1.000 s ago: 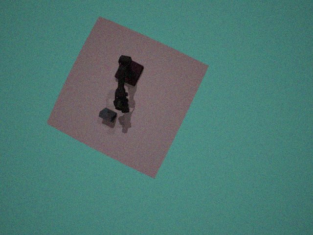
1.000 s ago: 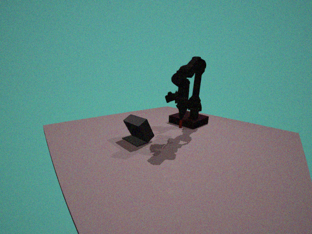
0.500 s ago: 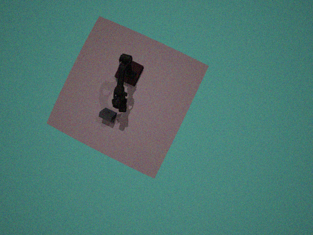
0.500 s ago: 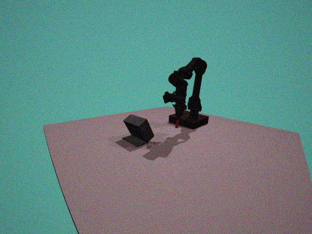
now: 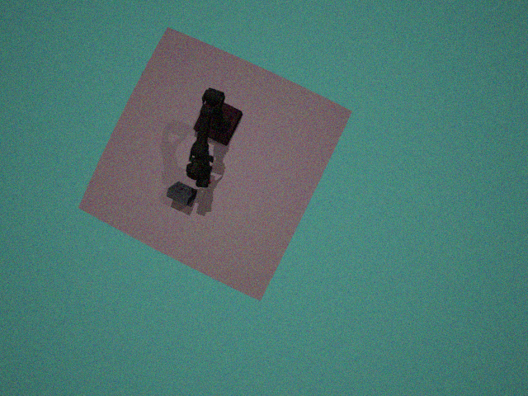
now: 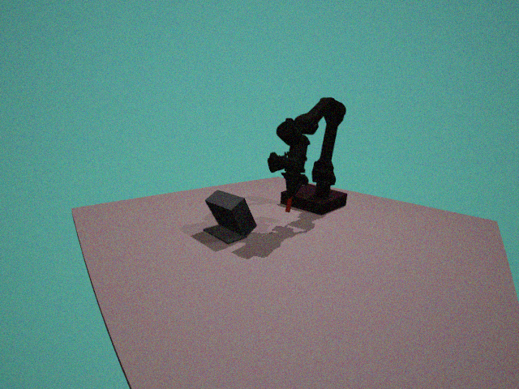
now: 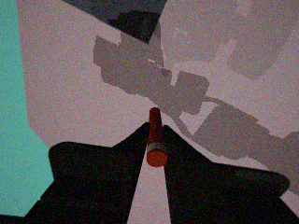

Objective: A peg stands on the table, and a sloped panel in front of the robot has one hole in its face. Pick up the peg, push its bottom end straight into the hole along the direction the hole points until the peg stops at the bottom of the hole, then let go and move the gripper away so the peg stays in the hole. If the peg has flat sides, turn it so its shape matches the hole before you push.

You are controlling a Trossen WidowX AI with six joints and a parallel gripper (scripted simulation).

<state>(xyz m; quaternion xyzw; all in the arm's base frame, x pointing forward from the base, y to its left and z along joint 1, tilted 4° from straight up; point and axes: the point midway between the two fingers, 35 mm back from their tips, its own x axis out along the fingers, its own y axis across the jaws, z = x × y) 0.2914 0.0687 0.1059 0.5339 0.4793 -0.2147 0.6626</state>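
The sloped panel is 15 cm ahead of my gripper tip, 11 cm to the right of it and 4 cm below it. Round my gripper tip: red peg: 1 cm behind, 1 cm above.
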